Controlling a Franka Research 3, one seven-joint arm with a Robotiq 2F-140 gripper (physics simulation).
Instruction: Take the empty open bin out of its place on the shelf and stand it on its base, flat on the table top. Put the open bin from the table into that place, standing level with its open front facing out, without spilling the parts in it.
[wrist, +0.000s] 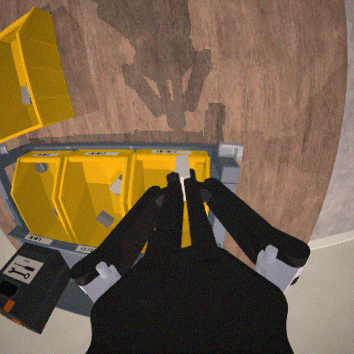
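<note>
In the wrist view a grey shelf (228, 172) holds three yellow open bins side by side. The left bin (31, 197) has a small grey part in it, the middle bin (89, 197) has two grey parts, and the right bin (154, 172) lies mostly under my fingers. My gripper (182, 163) is shut with nothing between the fingers; its tips hover over the right bin's far rim, by a grey piece there. Another yellow open bin (38, 70) with a grey part inside lies on the wooden table (267, 88) at the upper left, beyond the shelf.
A dark box (31, 284) with a tool label and orange marks stands at the lower left by the shelf. The round table's edge curves down the right side, with pale floor (323, 298) beyond.
</note>
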